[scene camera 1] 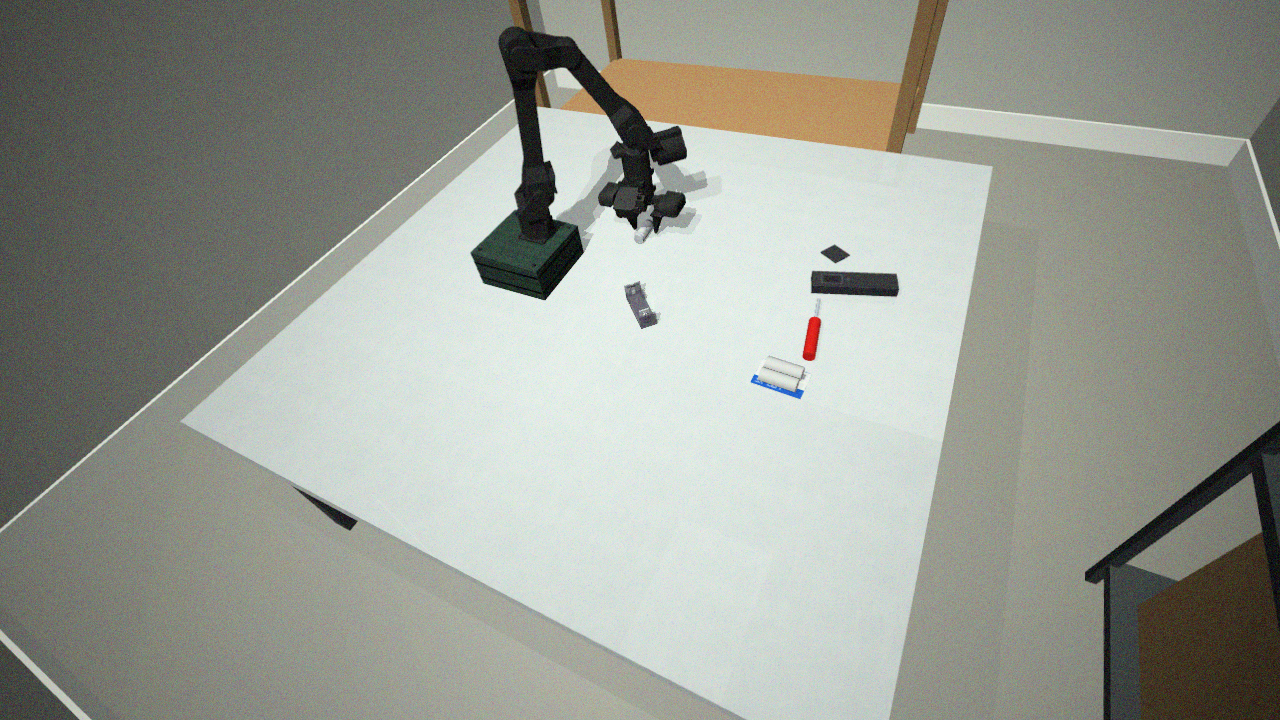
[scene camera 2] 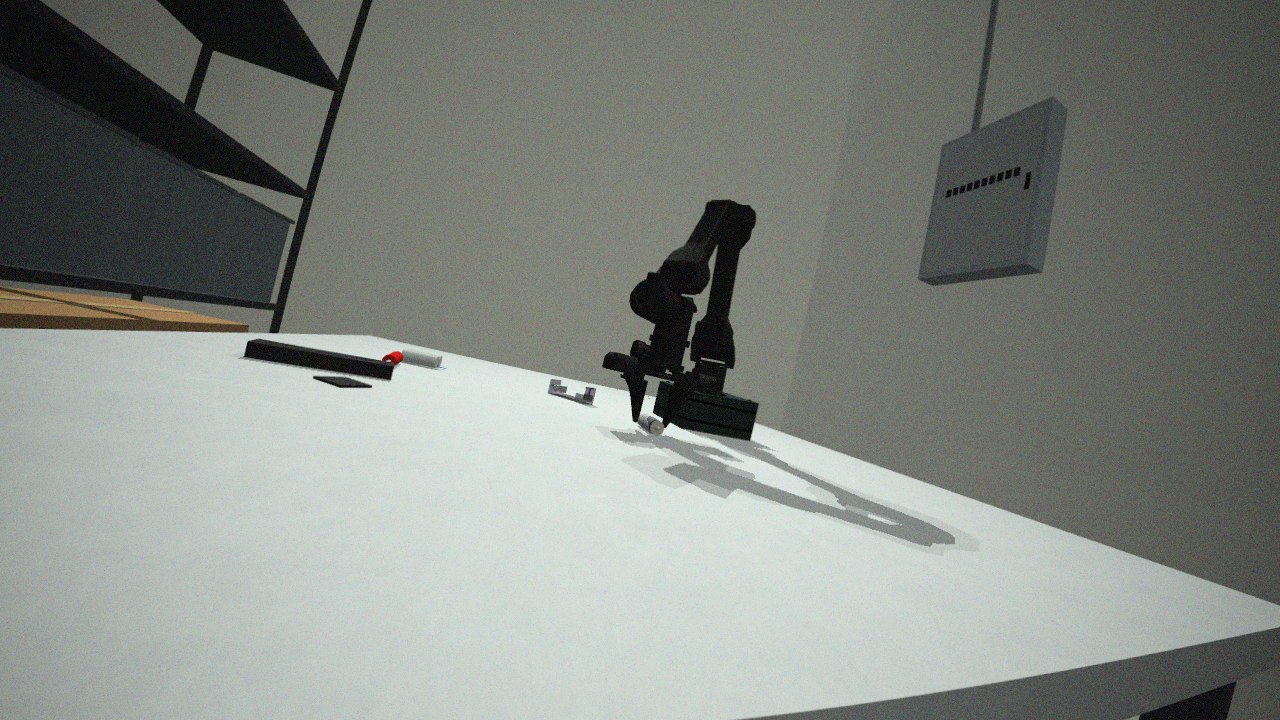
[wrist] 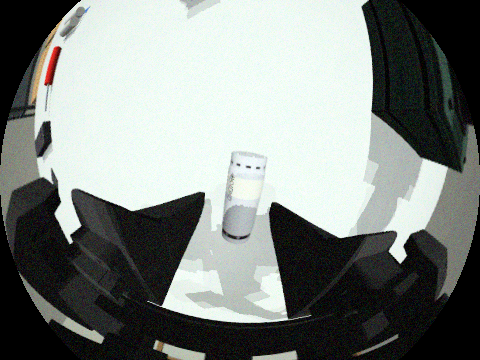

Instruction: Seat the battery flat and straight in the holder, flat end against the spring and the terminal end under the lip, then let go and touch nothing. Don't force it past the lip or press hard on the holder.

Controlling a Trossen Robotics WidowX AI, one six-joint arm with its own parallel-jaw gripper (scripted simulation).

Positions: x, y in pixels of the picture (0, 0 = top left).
Scene:
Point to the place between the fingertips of my gripper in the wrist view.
At 237, 203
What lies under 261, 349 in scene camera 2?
A black remote.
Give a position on a battery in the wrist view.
246, 174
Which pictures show my gripper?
Scene camera 1, scene camera 2 and the wrist view: all of them.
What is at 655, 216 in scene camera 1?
My gripper.

